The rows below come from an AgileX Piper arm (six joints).
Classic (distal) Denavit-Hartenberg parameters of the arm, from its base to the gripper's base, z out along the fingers. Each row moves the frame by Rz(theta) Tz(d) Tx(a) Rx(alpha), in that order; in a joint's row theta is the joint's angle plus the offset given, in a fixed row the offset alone. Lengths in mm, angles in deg.
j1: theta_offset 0  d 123  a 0  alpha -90
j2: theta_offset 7.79  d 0  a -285.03  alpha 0
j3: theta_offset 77.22  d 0  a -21.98  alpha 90
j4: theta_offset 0  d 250.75  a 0  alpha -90
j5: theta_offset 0  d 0  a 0  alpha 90
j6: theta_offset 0  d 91  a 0  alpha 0
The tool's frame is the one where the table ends.
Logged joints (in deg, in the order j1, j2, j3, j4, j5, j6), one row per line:
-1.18, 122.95, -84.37, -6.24, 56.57, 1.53
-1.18, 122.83, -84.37, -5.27, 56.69, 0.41
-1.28, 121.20, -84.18, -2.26, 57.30, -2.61
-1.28, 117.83, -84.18, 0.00, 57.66, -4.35
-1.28, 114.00, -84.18, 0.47, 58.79, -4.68
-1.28, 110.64, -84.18, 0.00, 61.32, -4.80
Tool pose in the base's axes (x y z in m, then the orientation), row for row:
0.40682, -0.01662, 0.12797, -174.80, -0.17, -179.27
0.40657, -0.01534, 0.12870, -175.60, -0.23, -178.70
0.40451, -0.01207, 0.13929, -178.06, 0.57, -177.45
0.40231, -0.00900, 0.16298, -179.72, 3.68, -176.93
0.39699, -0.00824, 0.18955, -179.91, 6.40, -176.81
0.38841, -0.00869, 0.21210, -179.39, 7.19, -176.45
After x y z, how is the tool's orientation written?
As angles about the fixed x, y, z axes (roll, pitch, yaw), in degrees.
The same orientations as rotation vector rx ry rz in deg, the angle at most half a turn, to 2 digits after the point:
1.16, -179.67, 8.16
2.05, -179.68, 6.91
-3.98, 179.32, -3.02
-4.71, 176.25, -0.28
-4.82, 173.53, 0.13
-5.29, 172.71, -0.58

